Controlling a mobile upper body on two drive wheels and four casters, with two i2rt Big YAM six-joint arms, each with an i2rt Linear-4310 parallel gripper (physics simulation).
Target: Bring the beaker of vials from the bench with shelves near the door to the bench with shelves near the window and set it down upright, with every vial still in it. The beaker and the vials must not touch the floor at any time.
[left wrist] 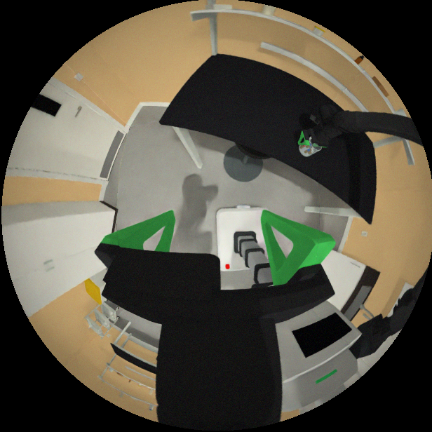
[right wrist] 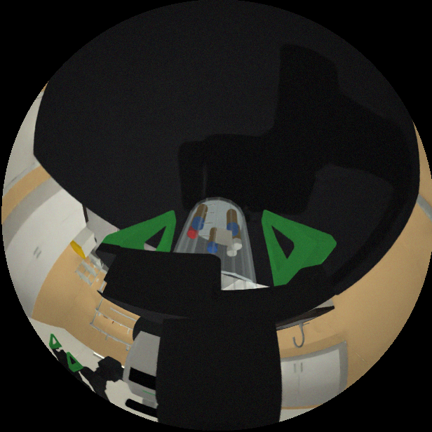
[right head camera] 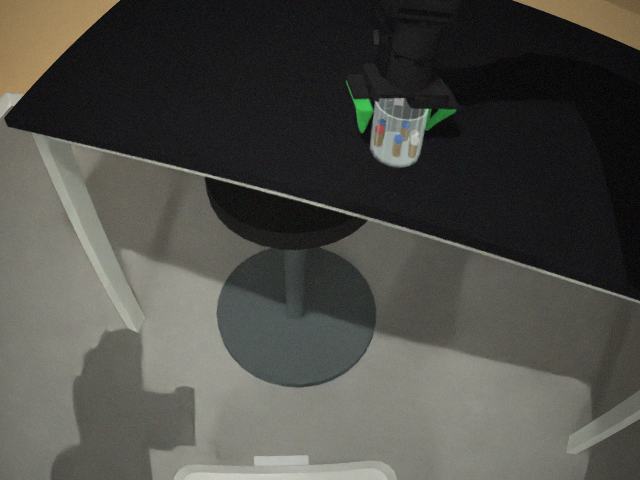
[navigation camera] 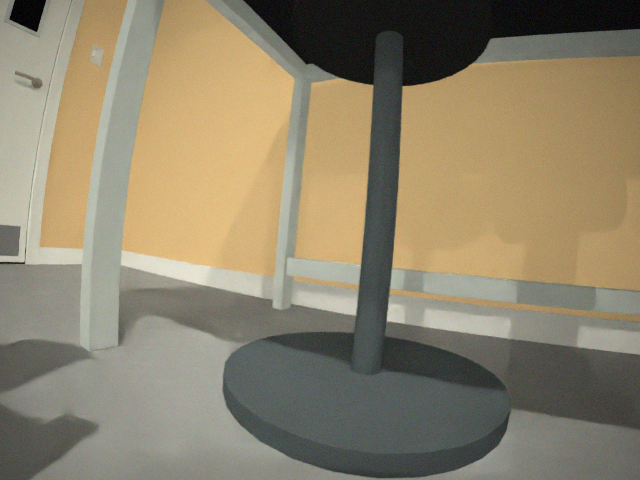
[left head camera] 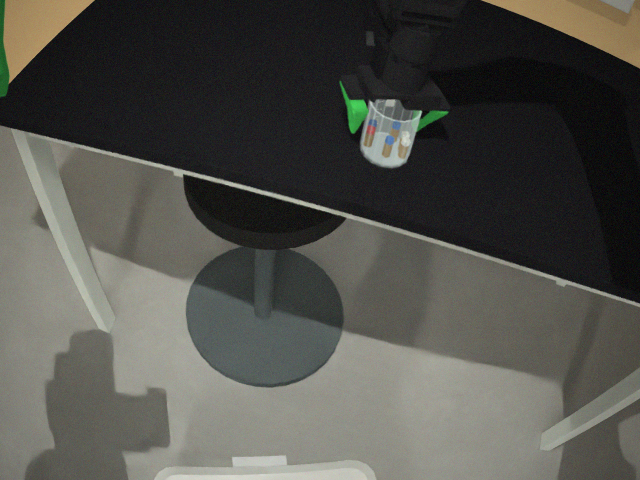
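Note:
A clear beaker (left head camera: 379, 159) (right head camera: 388, 158) (left wrist: 306, 151) (right wrist: 218, 202) stands upright on the black bench top (left head camera: 206, 103) (right head camera: 217, 103) (left wrist: 240, 95) (right wrist: 150, 100). Several brown vials (left head camera: 387, 149) (right head camera: 397, 149) (right wrist: 231, 216) with blue, red and white caps are inside it. My right gripper (left head camera: 385, 130) (right head camera: 395, 129) (left wrist: 305, 144) (right wrist: 218, 214) is open, with one finger on each side of the beaker; in the right wrist view gaps show beside its wall. The gripper body hides part of the rim. My left gripper (left wrist: 217, 214) is open and empty, away from the beaker; part of one finger shows at the left head view's left edge.
A round stool (left head camera: 263, 351) (right head camera: 294, 351) (left wrist: 243, 167) (navigation camera: 377, 206) stands partly under the bench, near its leg (left head camera: 67, 237) (navigation camera: 105, 196). Shelves (left wrist: 305, 62) run behind the bench. A door (left wrist: 65, 135) (navigation camera: 23, 129) is at the left. Another dark-topped bench (left wrist: 132, 356) shows at the lower left.

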